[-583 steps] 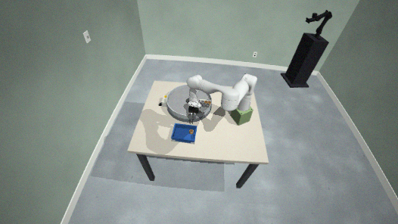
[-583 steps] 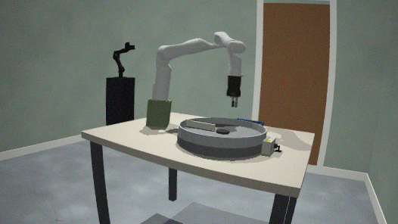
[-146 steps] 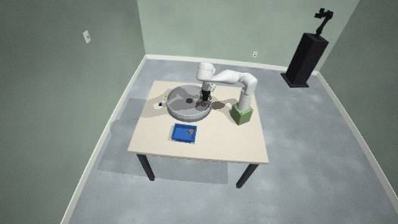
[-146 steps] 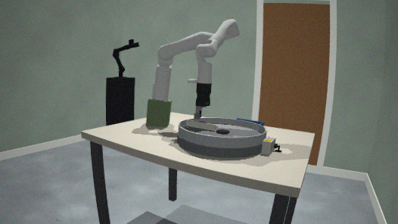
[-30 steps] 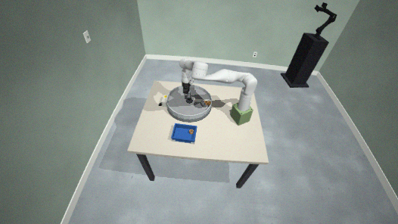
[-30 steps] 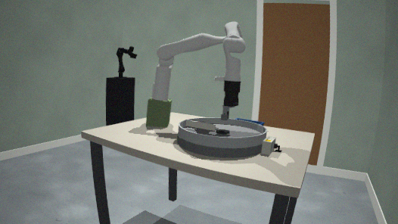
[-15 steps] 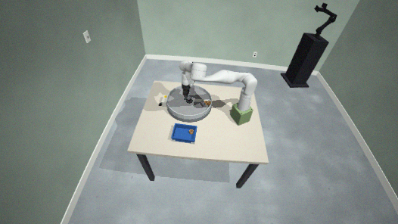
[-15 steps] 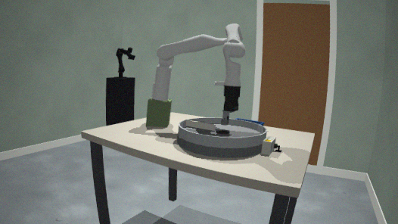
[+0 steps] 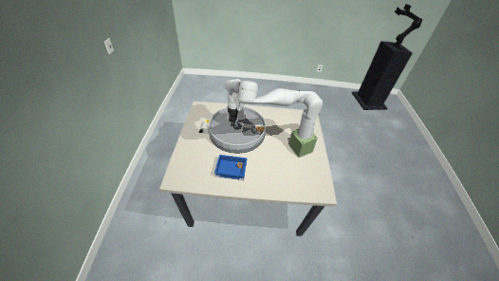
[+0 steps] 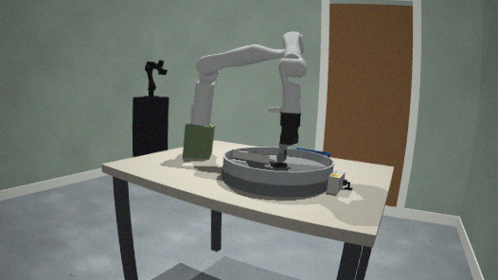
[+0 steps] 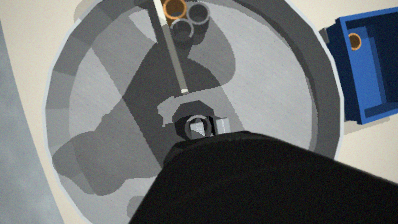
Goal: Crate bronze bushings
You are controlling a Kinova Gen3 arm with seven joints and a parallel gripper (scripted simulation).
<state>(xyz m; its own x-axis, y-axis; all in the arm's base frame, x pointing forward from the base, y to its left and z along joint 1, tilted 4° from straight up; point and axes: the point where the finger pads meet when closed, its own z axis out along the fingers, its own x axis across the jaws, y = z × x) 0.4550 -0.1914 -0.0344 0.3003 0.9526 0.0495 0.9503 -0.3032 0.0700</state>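
Now: hand 10 mm past the grey turning table, 10 mm to the left of it and 40 mm above it. Also, from my hand: blue crate 60 mm ahead, 330 mm to the left, 70 mm below.
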